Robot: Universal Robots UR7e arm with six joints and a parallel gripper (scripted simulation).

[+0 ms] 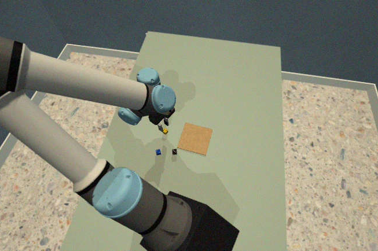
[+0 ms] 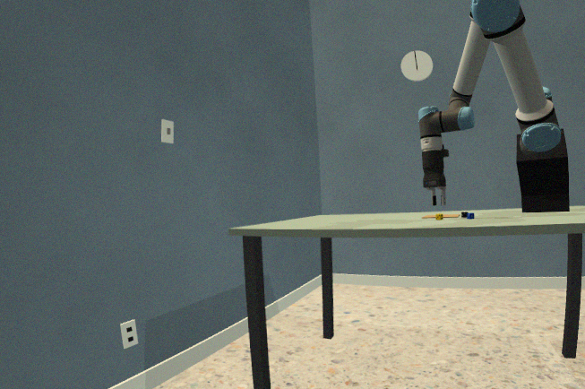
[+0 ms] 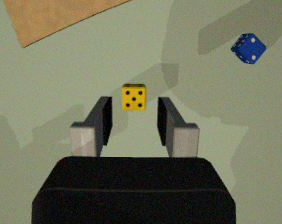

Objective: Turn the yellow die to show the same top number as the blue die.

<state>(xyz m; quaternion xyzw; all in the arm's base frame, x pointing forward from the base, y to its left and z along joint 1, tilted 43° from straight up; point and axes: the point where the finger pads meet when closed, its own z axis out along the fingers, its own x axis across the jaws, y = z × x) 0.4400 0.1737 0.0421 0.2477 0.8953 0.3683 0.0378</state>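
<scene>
My hand is 6 cm above the yellow die. From my hand the other things lie so: blue die (11 cm behind, 6 cm below); then tan mat (15 cm to the right, 7 cm below); then black die (9 cm behind, 7 cm to the right, 6 cm below).
</scene>
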